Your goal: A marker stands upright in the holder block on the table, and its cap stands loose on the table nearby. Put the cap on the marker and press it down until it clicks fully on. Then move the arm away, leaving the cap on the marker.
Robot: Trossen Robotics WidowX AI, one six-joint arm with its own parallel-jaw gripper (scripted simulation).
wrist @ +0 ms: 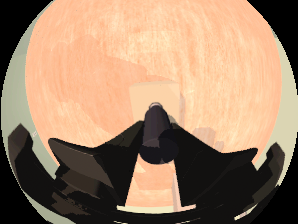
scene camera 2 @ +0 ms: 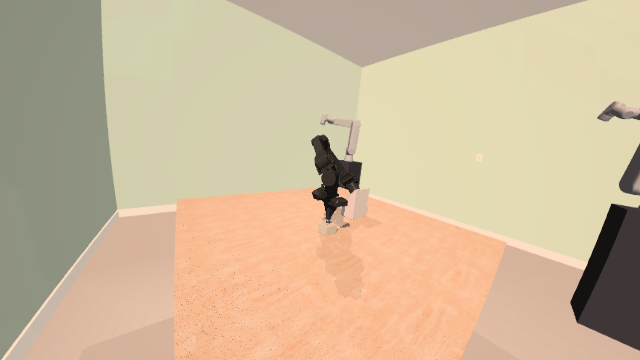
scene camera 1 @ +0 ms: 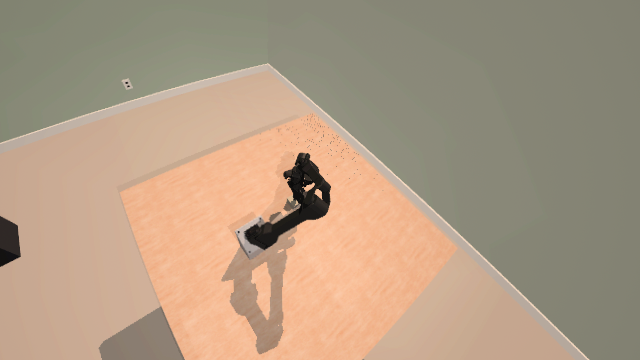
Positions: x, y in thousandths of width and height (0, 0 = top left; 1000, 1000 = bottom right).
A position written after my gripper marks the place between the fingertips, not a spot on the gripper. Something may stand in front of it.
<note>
I see my gripper (wrist: 525, 565) and a dark marker cap (wrist: 532, 654).
</note>
